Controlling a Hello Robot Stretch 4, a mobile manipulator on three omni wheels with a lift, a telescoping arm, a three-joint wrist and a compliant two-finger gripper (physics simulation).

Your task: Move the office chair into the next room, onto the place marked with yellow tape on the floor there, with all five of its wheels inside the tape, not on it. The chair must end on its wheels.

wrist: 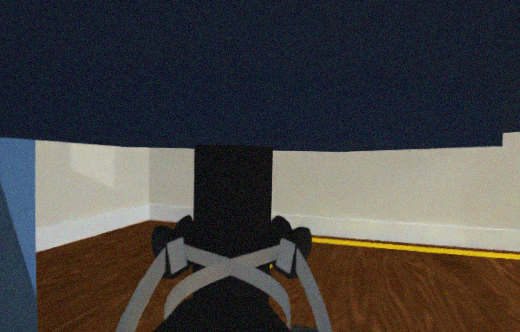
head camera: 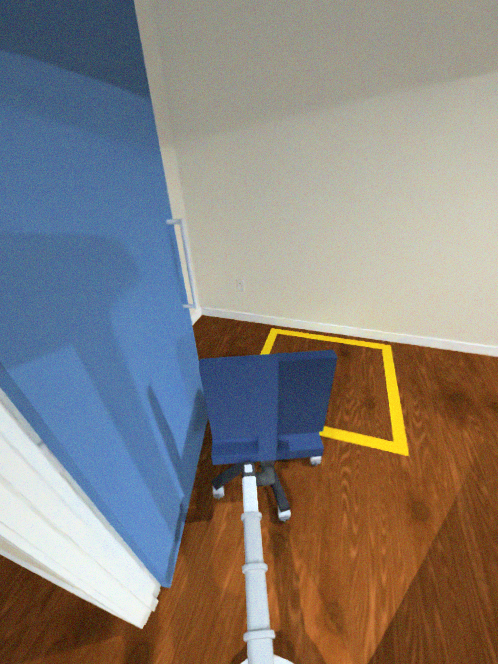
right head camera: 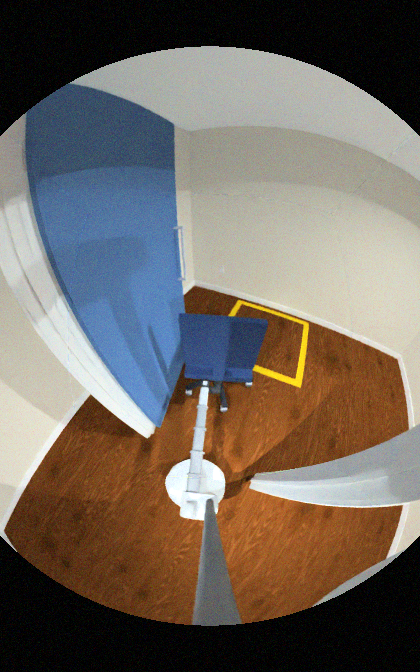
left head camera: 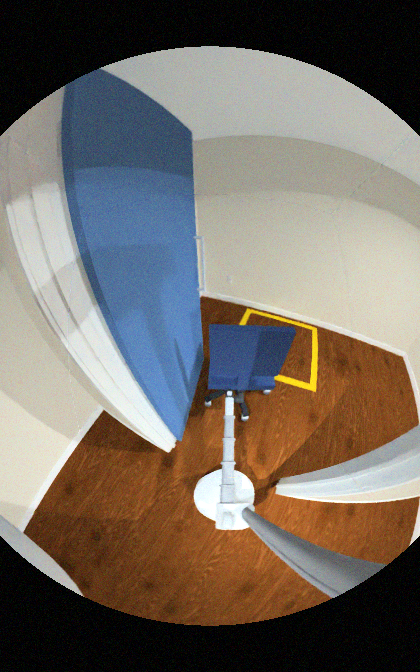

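Frame: origin at the robot's base, x ahead, y left, z up, level; millimetres.
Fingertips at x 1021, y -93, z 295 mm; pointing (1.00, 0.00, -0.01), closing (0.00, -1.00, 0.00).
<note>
A point is followed by its place in that frame.
The office chair (head camera: pixel 241 402) {x 744, y 6, z 773 mm} (left head camera: pixel 230 352) (right head camera: pixel 205 345) {x 744, y -6, z 760 mm} (wrist: pixel 250 75) {x 877, y -96, z 382 mm} stands upright, its blue backrest towards me. Three wheels show, on the floor outside the tape, before its near left part; the other wheels are hidden. The yellow tape outline (head camera: pixel 395 402) {x 1319, y -1074, z -28 mm} (left head camera: pixel 314 360) (right head camera: pixel 302 355) {x 1345, y -1082, z -28 mm} (wrist: pixel 415 248) {x 2098, y -879, z -27 mm} lies beyond and to the right of the chair; the backrest hides its near left corner. My gripper (wrist: pixel 234 234) {x 1021, y -93, z 295 mm} is shut on the chair's black post, below the dark blue part, with a finger pad on each side. In the head views the backrest area hides the fingers.
A blue open door (head camera: pixel 107 268) {x 780, y 320, z 1274 mm} (left head camera: pixel 145 250) (right head camera: pixel 115 240) {x 708, y 330, z 1366 mm} (wrist: pixel 17 200) {x 1302, y 251, z 278 mm} stands close on the chair's left. The white left door frame (head camera: pixel 80 525) {x 391, y 414, z 780 mm} is nearer me. The right door frame (left head camera: pixel 350 475) (right head camera: pixel 335 487) {x 25, y -418, z 1061 mm} is close to my base's right. A beige wall (head camera: pixel 348 214) {x 2215, y -878, z 1050 mm} stands behind the tape.
</note>
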